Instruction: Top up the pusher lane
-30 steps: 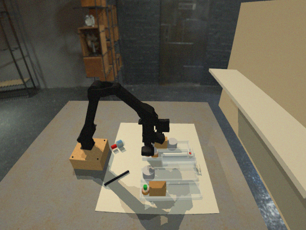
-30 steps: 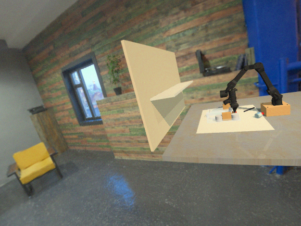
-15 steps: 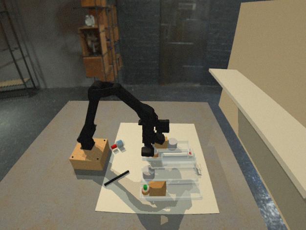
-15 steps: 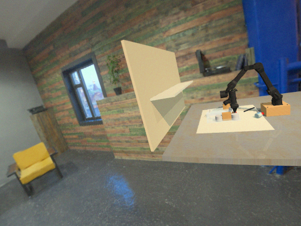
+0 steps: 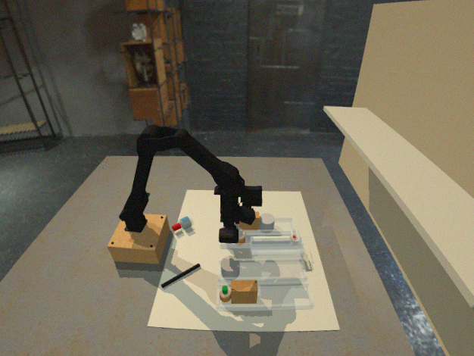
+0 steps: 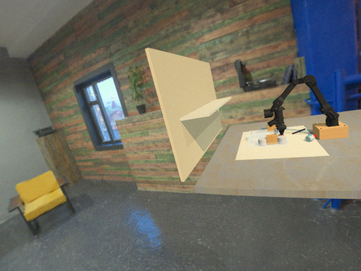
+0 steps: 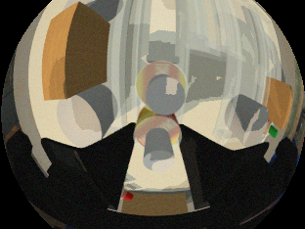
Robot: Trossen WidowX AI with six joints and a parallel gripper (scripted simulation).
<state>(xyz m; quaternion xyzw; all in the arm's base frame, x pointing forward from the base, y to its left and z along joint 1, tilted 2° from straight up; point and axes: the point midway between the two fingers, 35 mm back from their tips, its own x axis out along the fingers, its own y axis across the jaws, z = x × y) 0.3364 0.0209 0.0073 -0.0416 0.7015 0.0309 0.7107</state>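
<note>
Right now the clear sprung lane is 14 cm ahead of my gripper tip, 2 cm below it and 1 cm to the right of it. The rest, counted from my gripper tip: pusher plate 15 cm ahead, 2 cm to the right, 1 cm above; black stick 16 cm to the right, 14 cm behind, 3 cm below; red mark 23 cm ahead, 3 cm above, 2 cm to the right.
</note>
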